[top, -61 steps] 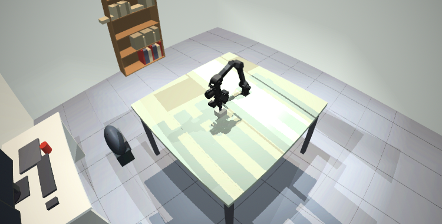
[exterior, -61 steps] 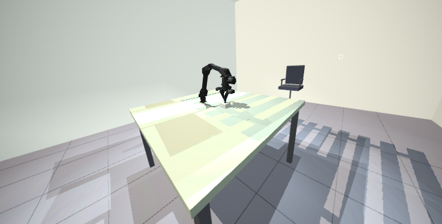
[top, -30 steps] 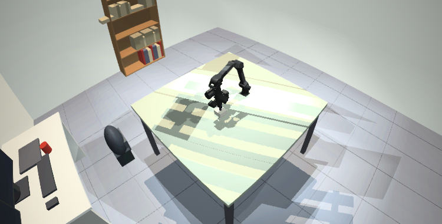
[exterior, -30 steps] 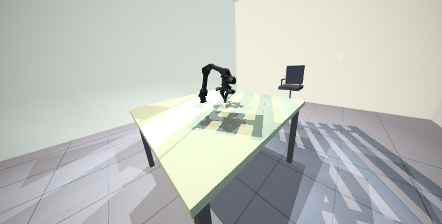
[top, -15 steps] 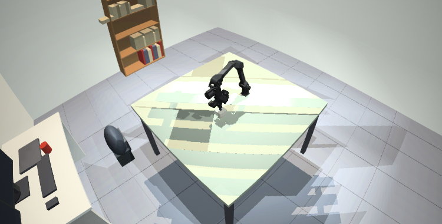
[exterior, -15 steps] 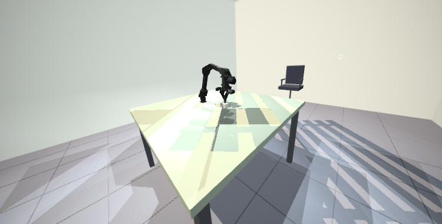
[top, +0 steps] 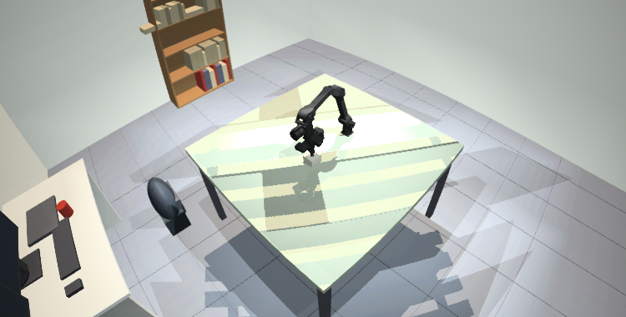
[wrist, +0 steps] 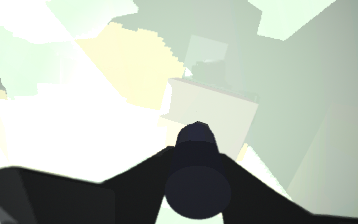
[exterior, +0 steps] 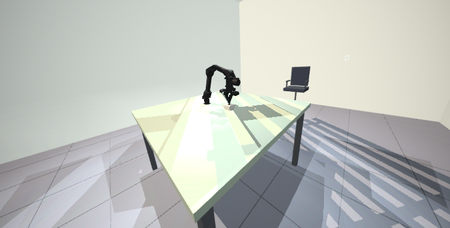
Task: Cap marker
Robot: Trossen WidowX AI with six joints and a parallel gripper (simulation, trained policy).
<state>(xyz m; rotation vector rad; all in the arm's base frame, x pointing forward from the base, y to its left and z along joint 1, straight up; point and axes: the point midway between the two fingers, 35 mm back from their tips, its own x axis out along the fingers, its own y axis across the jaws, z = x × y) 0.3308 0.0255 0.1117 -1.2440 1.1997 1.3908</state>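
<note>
My gripper tip is now 10 mm below the dark cap. Round my gripper tip: white holder block: 60 mm below.
</note>
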